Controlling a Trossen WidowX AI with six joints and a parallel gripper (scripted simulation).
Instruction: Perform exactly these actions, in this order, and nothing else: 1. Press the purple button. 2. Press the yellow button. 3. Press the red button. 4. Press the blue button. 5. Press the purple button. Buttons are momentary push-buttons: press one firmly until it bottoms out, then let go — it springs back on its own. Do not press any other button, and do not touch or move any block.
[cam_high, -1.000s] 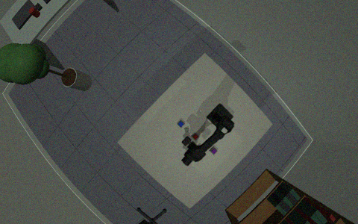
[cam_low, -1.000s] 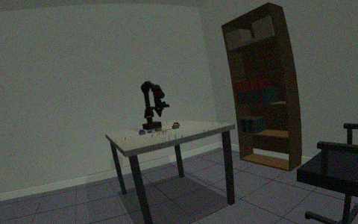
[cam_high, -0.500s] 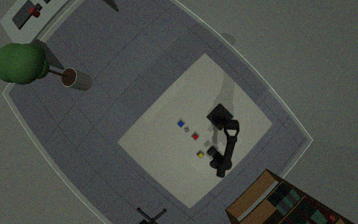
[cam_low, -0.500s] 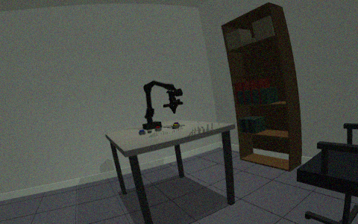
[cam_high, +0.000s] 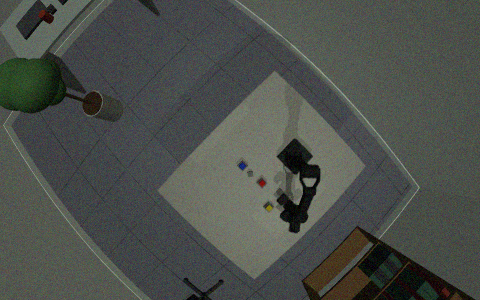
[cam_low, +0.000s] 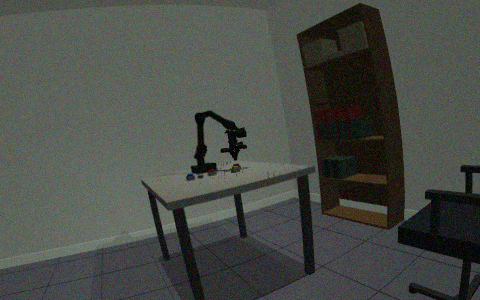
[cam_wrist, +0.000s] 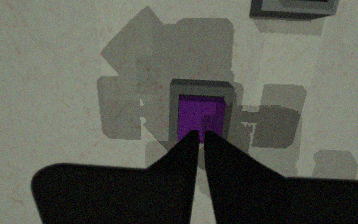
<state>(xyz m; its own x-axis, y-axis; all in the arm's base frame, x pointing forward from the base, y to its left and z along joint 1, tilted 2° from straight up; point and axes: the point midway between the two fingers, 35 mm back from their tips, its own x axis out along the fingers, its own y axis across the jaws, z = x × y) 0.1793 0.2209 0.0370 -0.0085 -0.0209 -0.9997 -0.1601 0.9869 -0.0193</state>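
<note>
Right now my gripper tip is 30 mm above the purple button. Also, from my gripper tip: red button: 50 mm ahead, 190 mm to the right, 30 mm below; then small grey block: 70 mm ahead, 280 mm to the right, 50 mm below; then yellow button: 110 mm ahead, 40 mm to the right, 30 mm below.
</note>
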